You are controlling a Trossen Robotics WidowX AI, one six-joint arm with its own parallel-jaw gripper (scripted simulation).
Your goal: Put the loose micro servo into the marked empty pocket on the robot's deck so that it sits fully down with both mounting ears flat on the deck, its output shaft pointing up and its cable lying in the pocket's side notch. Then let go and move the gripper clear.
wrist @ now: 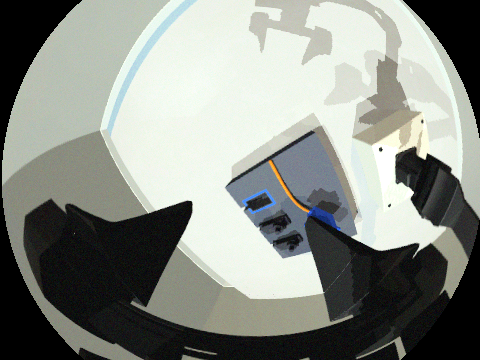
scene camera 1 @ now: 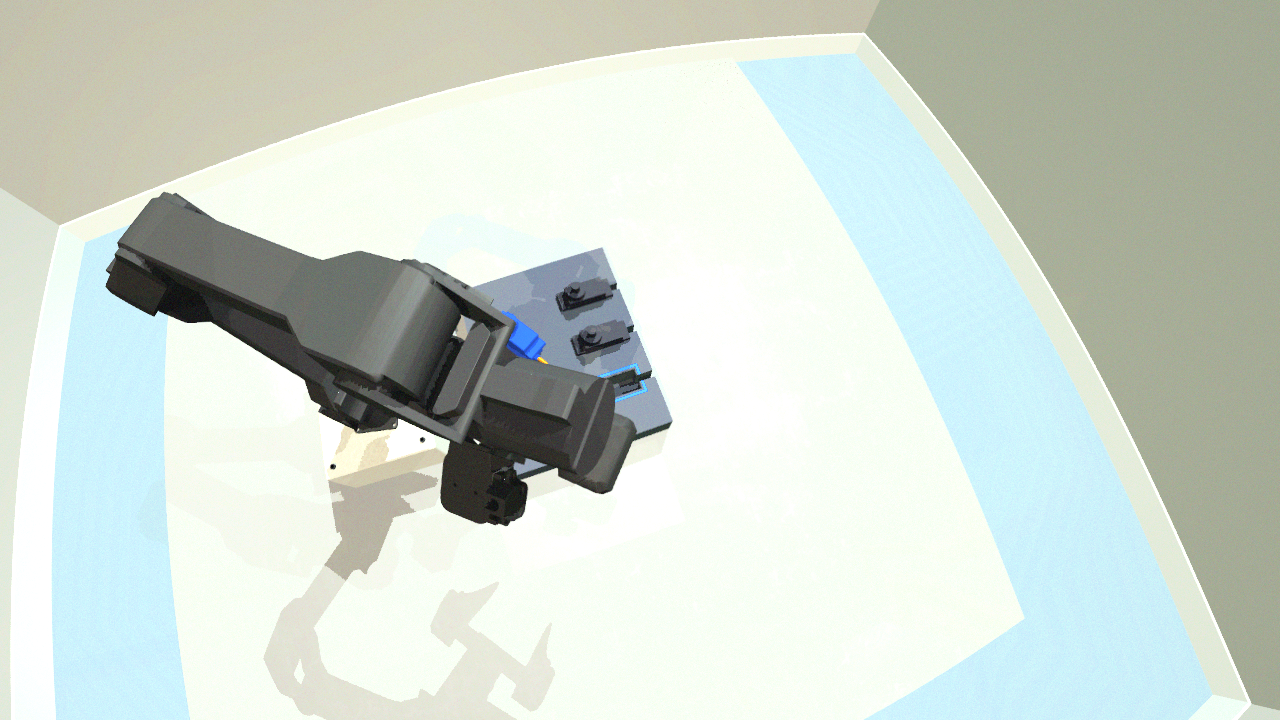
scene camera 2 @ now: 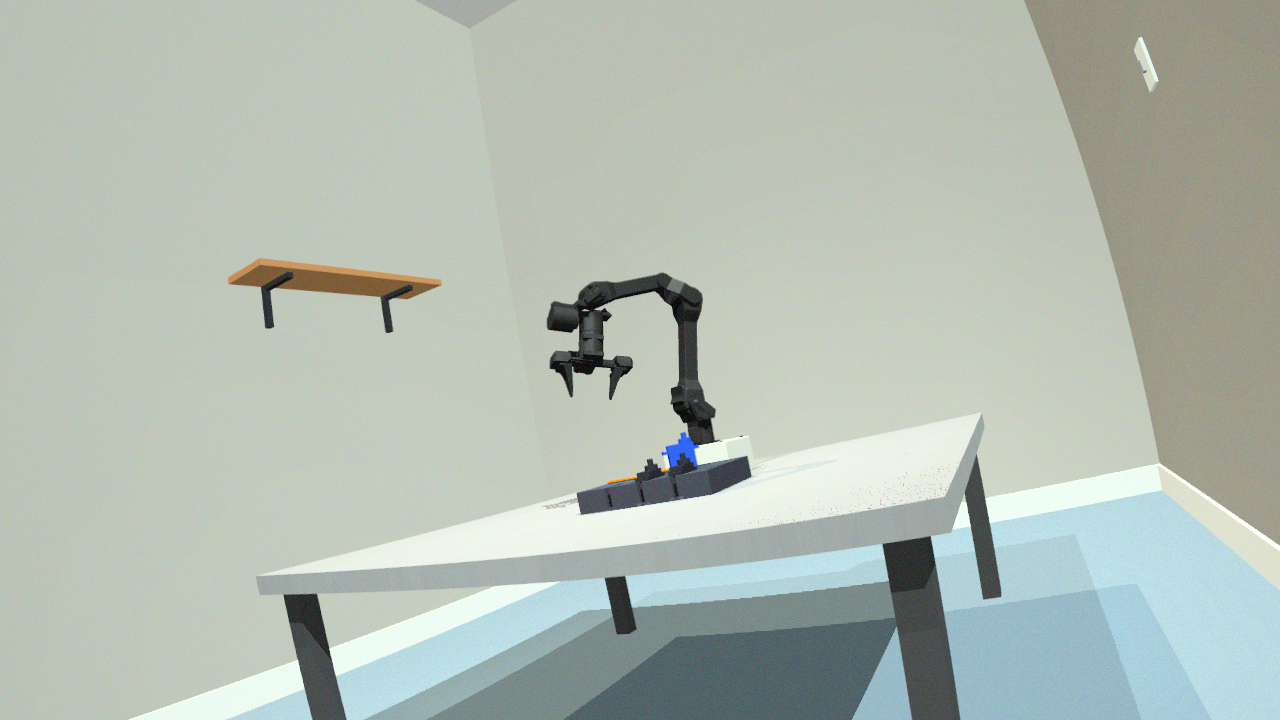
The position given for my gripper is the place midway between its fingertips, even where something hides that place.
Observation:
My gripper (scene camera 1: 557, 432) is open and holds nothing. Further things: a blue micro servo (scene camera 1: 524, 342) and a dark grey deck (scene camera 1: 531, 296).
My gripper shows as well in the wrist view (wrist: 251, 215) and in scene camera 2 (scene camera 2: 591, 398). The dark grey deck is seen too in the wrist view (wrist: 304, 166) and in scene camera 2 (scene camera 2: 737, 469).

